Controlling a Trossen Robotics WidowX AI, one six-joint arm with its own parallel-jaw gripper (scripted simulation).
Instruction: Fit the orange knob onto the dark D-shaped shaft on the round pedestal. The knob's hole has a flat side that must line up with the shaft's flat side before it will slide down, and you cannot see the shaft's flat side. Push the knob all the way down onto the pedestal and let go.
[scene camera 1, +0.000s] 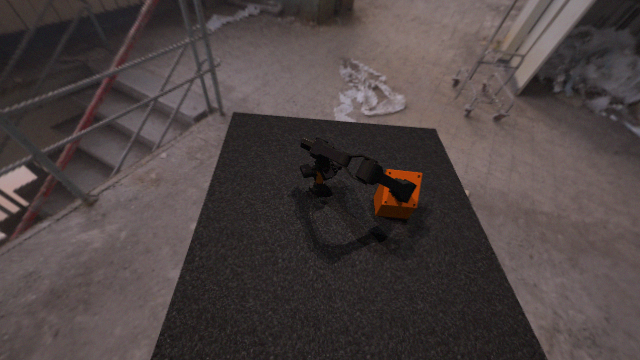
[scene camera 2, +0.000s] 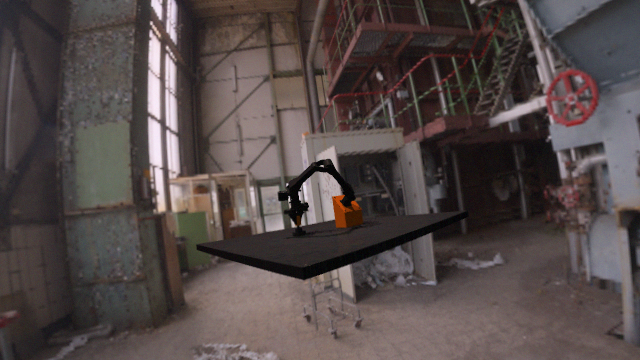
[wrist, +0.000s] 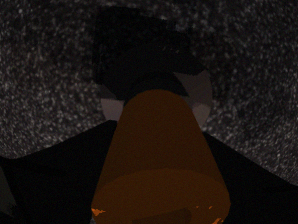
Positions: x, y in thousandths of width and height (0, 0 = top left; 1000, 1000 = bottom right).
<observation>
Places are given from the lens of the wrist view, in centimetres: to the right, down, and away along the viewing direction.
my gripper (wrist: 529, 605): 0, 1, 10
orange knob (wrist: 532, 708): 0, 1, 4
</observation>
